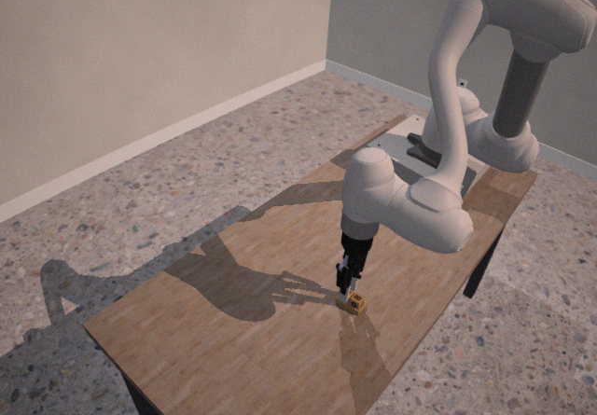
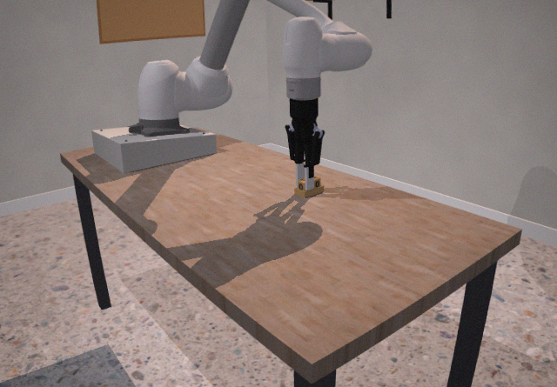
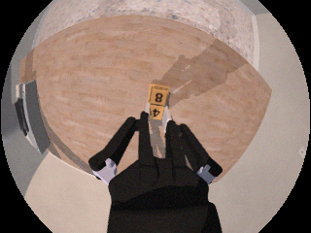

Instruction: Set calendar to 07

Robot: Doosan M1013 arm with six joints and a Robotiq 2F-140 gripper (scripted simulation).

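The tray is 20 mm to the left of my hand and 40 mm below it.
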